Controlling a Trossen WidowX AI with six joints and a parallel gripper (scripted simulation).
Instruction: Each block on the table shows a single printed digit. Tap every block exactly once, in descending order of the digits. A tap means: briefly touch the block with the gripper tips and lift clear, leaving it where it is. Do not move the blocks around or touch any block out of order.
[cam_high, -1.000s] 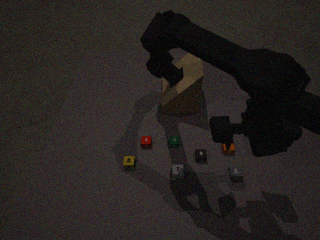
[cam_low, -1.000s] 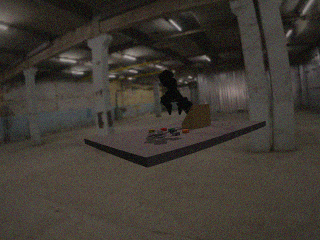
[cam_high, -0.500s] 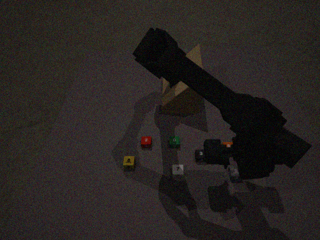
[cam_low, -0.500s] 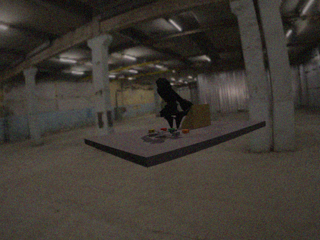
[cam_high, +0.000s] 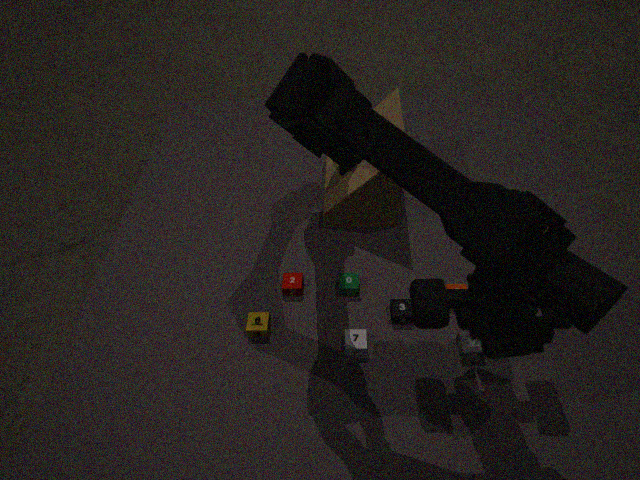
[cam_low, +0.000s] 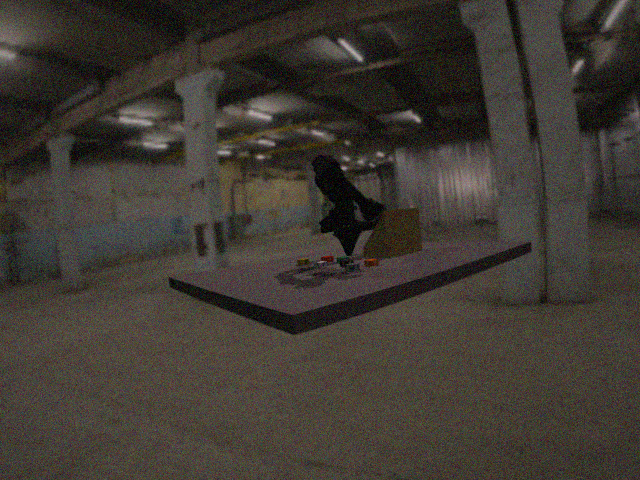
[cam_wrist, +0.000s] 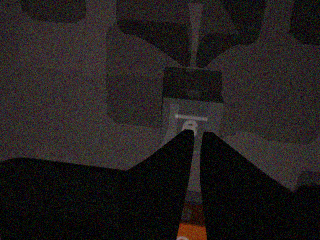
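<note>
Now: gripper tip 30 mm above the grey block and 10 mm past it. The rest, counted from my gripper tip: white block (160 mm to the right, 30 mm below, 10 mm behind); then orange block (90 mm behind, 30 mm below); then black block (90 mm to the right, 60 mm behind, 30 mm below).
</note>
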